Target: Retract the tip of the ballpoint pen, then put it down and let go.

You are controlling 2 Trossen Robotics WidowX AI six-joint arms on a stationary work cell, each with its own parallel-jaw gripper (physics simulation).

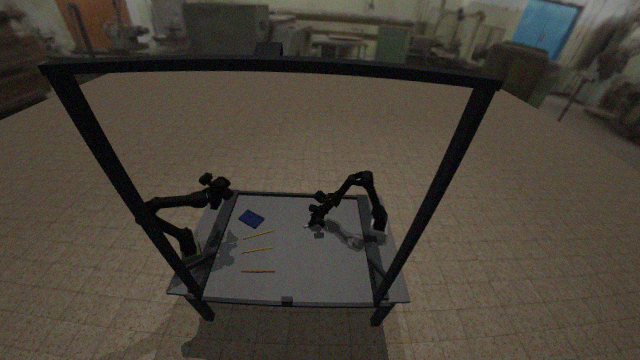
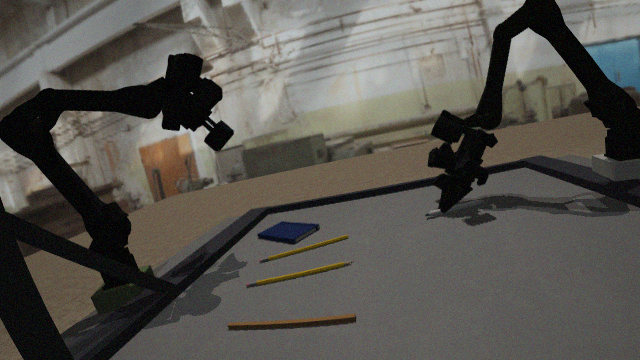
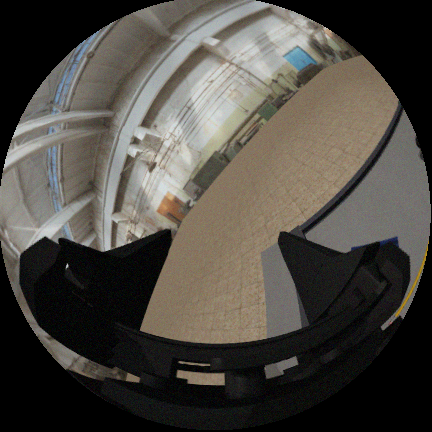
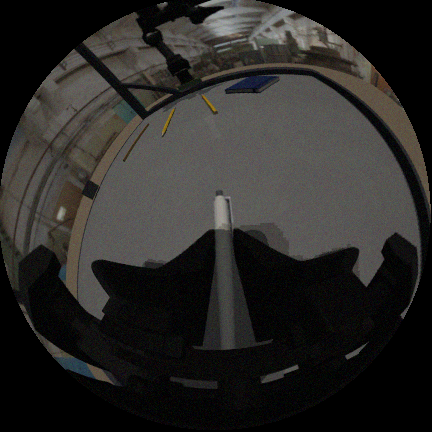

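Where they show: left gripper, fingertip midpoint: [image 2: 207, 121] [image 3: 226, 236]; right gripper, fingertip midpoint: [image 1: 308, 226] [image 2: 441, 212] [image 4: 223, 234]; left arm's base, origin of the base link: [image 1: 190, 250] [image 4: 187, 81]; right arm's base, origin of the base link: [image 1: 379, 226] [image 2: 626, 156].
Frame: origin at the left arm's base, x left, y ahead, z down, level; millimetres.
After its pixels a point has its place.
My right gripper [image 1: 316, 222] @(x -123, y 675, z 35 mm) [image 2: 448, 206] @(x -123, y 675, z 35 mm) [image 4: 223, 234] @(x -123, y 675, z 35 mm) is shut on the grey-and-white ballpoint pen [image 4: 221, 213] @(x -117, y 663, z 27 mm) [image 2: 433, 213] @(x -122, y 654, z 30 mm) [image 1: 306, 226] @(x -123, y 658, z 29 mm). It holds the pen low over the grey table [image 1: 301, 271] @(x -369, y 496, z 40 mm) [image 2: 408, 286] @(x -287, y 462, z 40 mm), nearly level. The pen's button end with the clip sticks out past the fingers. I cannot see the writing tip. My left gripper [image 1: 216, 194] [image 2: 198, 107] [image 3: 226, 236] @(x 177, y 260, z -282 mm) is open and empty, raised off the table's far left corner.
A blue notebook [image 1: 251, 218] @(x 93, y 381, z 28 mm) [image 2: 288, 231] @(x 78, y 379, z 28 mm) [image 4: 252, 84] @(x 69, y 417, z 28 mm) lies at the far left of the table. Two yellow pencils [image 1: 259, 234] @(x -42, y 384, z 35 mm) [image 2: 304, 248] @(x -42, y 384, z 34 mm) and a wooden stick [image 1: 258, 271] @(x -266, y 296, z 34 mm) [image 2: 291, 322] @(x -267, y 300, z 33 mm) lie in front of it. A black frame post [image 1: 443, 178] @(x -702, y 716, z -758 mm) stands at the right.
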